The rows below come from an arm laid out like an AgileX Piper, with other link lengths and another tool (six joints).
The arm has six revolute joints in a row. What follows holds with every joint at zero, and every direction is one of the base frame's.
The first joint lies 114.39 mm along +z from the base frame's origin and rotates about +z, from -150 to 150 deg.
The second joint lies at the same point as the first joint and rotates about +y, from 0 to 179.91 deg.
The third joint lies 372.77 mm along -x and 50.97 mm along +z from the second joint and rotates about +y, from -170 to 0 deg.
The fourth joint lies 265.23 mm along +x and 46.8 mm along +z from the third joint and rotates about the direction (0.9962, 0, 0.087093), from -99.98 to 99.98 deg.
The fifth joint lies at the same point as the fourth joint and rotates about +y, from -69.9 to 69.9 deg.
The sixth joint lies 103.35 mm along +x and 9.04 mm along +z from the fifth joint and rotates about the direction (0.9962, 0, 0.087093), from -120 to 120 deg.
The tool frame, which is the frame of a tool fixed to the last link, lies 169.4 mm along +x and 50 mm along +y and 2.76 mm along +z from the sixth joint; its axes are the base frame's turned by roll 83.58, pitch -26.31 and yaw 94.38 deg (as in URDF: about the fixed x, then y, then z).
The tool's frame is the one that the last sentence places.
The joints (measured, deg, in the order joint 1, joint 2, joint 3, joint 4, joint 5, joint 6), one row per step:
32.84 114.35 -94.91 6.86 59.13 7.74
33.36 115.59 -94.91 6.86 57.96 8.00
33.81 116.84 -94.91 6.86 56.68 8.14
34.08 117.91 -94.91 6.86 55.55 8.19
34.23 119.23 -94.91 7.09 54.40 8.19
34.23 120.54 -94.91 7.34 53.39 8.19
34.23 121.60 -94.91 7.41 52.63 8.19
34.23 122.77 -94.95 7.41 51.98 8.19
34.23 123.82 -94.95 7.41 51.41 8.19
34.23 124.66 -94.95 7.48 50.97 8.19
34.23 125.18 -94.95 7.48 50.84 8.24
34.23 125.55 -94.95 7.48 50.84 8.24
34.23 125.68 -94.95 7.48 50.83 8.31
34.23 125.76 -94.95 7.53 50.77 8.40
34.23 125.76 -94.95 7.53 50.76 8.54
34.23 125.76 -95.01 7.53 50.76 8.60
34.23 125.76 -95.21 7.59 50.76 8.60
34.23 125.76 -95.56 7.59 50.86 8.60
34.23 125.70 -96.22 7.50 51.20 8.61
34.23 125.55 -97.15 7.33 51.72 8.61
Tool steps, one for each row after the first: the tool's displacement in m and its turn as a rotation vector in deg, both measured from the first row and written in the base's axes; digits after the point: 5 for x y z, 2 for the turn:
0.00182 0.00668 -0.01023 -0.03 0.11 0.14
0.00419 0.01297 -0.02058 -0.03 0.10 0.31
0.00686 0.01750 -0.02951 -0.02 0.05 0.40
0.00972 0.02182 -0.04067 0.02 0.29 0.34
0.01280 0.02463 -0.05201 0.01 0.65 0.14
0.01514 0.02621 -0.06151 -0.14 0.92 0.02
0.01714 0.02727 -0.07217 -0.44 1.31 -0.06
0.01855 0.02798 -0.08201 -0.73 1.69 -0.13
0.01940 0.02866 -0.08985 -0.92 2.05 -0.21
0.01941 0.02861 -0.09491 -1.14 2.38 -0.27
0.01899 0.02833 -0.09861 -1.35 2.69 -0.27
0.01893 0.02828 -0.09989 -1.41 2.80 -0.34
0.01907 0.02856 -0.10055 -1.37 2.86 -0.46
0.01921 0.02866 -0.10051 -1.34 2.89 -0.59
0.01956 0.02889 -0.10016 -1.30 2.85 -0.65
0.02049 0.02979 -0.09899 -1.14 2.72 -0.67
0.02186 0.03077 -0.09715 -0.99 2.51 -0.66
0.02403 0.03201 -0.09334 -0.83 2.16 -0.59
0.02698 0.03351 -0.08737 -0.62 1.62 -0.46

